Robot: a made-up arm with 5 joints.
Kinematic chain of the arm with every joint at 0, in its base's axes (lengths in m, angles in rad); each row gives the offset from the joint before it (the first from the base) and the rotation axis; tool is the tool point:
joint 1: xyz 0 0 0.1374 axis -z
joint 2: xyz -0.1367 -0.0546 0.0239 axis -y
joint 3: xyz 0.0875 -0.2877 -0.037 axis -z
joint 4: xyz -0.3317 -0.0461 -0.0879 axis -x
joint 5: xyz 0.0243 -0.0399 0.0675 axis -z
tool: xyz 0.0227 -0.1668 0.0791
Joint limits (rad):
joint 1: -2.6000..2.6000
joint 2: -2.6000..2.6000
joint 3: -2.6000..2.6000
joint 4: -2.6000..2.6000
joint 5: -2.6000..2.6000
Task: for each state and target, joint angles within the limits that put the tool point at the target. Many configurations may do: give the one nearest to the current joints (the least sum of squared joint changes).
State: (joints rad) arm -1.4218 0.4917 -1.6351 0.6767 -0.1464
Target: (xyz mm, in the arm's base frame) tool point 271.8 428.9 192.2
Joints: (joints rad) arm -2.0318 -0.0743 -2.1547 0.2158 -0.2315
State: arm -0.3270 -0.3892 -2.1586 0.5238 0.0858
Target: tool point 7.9 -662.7 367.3
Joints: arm 0.1292 0.3416 -1.8508 0.7070 0.4305
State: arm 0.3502 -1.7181 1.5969 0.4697 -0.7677
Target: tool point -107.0 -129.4 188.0
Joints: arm 0.3268 -1.7046 1.5802 0.4279 -0.6856
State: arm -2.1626 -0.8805 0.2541 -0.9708 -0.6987
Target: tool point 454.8 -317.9 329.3
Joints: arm -1.7107 -1.1910 0.7328 -0.8658 -0.5190
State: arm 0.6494 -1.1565 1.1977 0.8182 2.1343
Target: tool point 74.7 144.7 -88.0
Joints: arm 1.3352 -1.2023 1.6923 1.0889 2.0885
